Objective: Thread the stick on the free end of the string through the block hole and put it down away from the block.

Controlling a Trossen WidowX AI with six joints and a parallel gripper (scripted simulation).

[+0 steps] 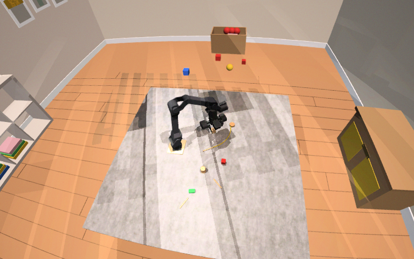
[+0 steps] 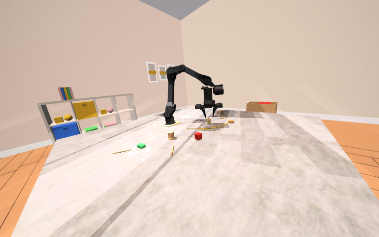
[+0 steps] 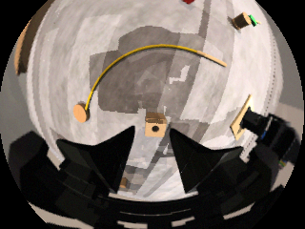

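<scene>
Now: the small wooden block 2 cm below my gripper tip. Also, from my gripper tip: round wooden button (14 cm ahead, 5 cm to the left, 3 cm below); then red cube (26 cm to the right, 4 cm ahead, 2 cm below); then loose stick (15 cm to the left, 8 cm ahead, 3 cm below).
</scene>
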